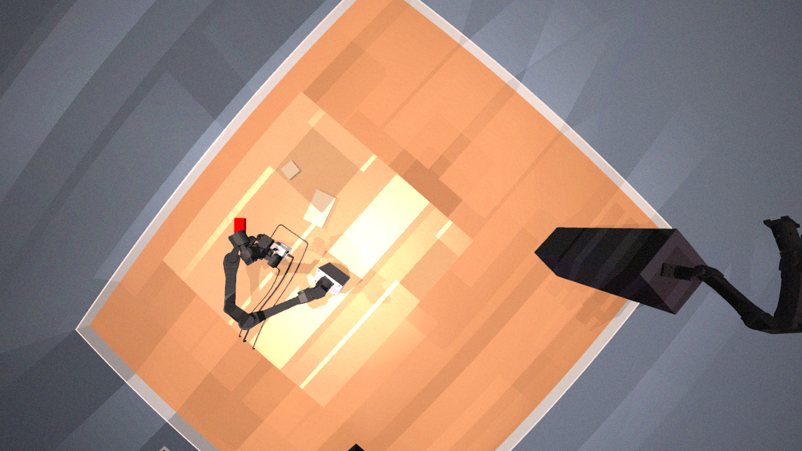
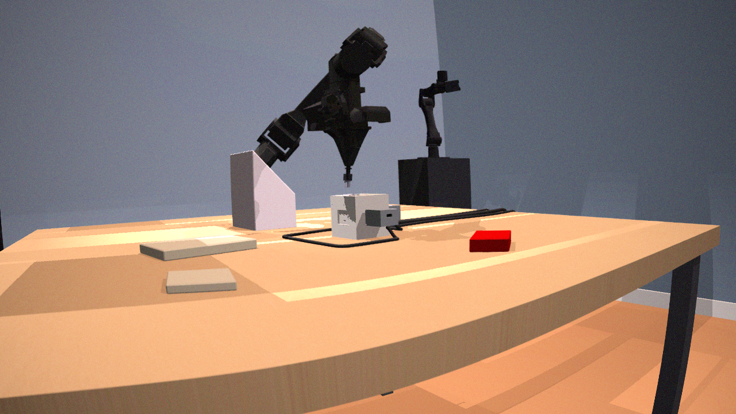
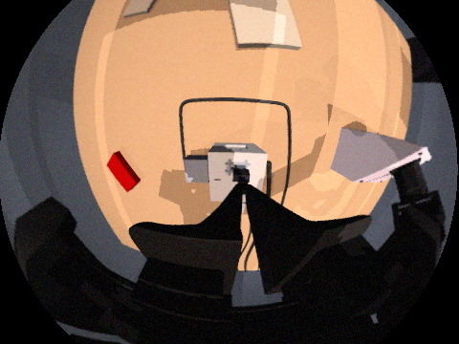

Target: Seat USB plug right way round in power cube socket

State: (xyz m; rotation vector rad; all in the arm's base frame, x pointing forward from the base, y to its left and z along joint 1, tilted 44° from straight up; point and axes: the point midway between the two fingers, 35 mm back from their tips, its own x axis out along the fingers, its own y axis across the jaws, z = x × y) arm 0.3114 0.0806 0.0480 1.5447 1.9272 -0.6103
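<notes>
The usb plug lies 2 cm below my gripper tip. Also, from my gripper tip: socket (6 cm below); red block (27 cm ahead, 10 cm to the left, 12 cm below).
</notes>
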